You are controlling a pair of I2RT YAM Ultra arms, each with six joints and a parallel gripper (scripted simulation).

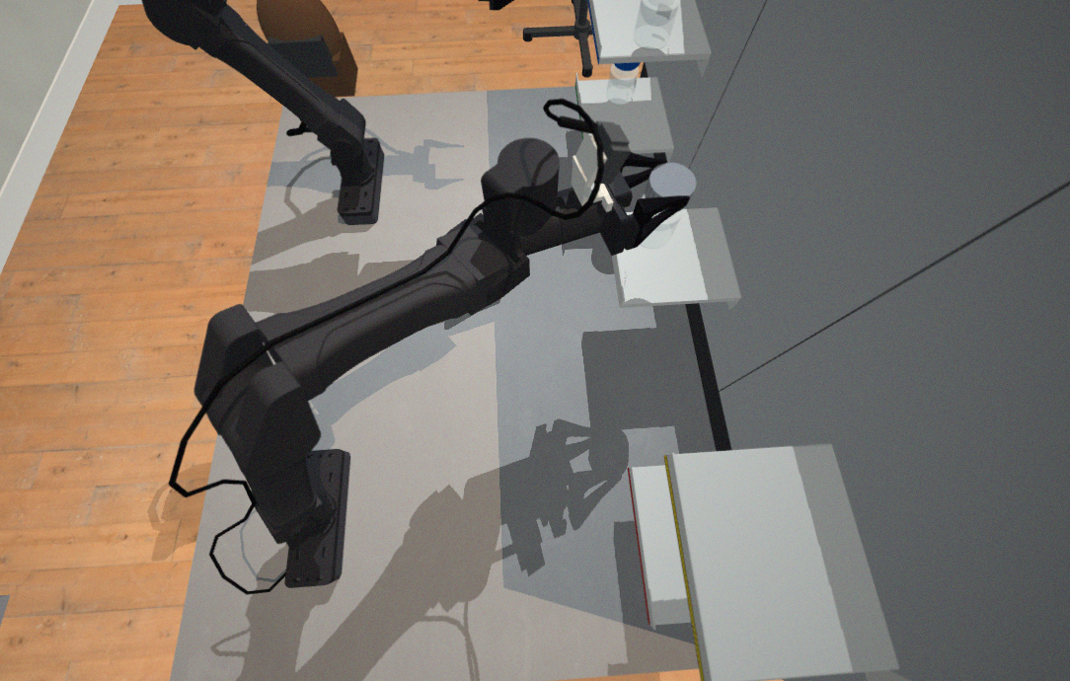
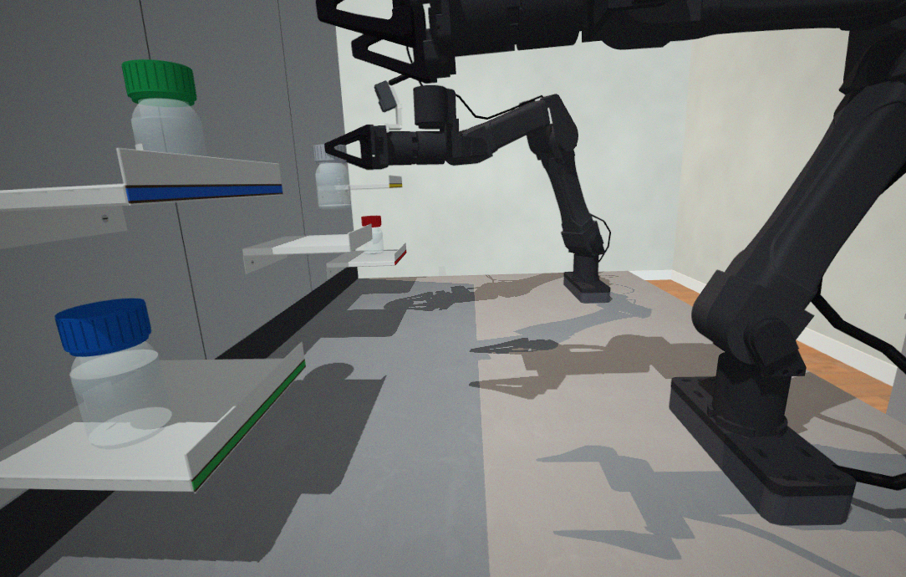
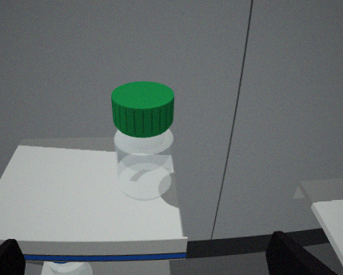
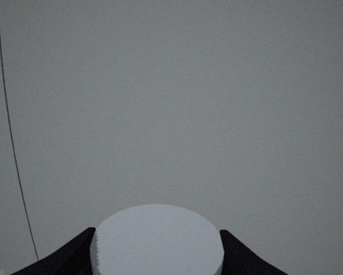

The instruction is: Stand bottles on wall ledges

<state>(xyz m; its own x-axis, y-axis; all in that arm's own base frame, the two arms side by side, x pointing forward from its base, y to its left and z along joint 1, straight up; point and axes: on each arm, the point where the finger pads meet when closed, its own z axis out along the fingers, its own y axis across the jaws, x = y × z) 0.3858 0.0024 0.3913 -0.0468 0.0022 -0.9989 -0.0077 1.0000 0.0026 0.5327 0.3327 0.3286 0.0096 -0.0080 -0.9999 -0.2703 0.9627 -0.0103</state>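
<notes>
Right now the grey-capped bottle is 5 cm below my right hand. From my right hand the other things lie so: green-capped bottle: 4 cm ahead, 33 cm to the left, 1 cm below; blue-capped bottle: 4 cm ahead, 44 cm to the left, 20 cm below.
Right now the grey-capped bottle is 140 mm ahead of my left hand, 330 mm to the right of it and 120 mm below it. Round my left hand: green-capped bottle 180 mm ahead, 80 mm below; then blue-capped bottle 170 mm ahead, 120 mm to the left, 270 mm below.
</notes>
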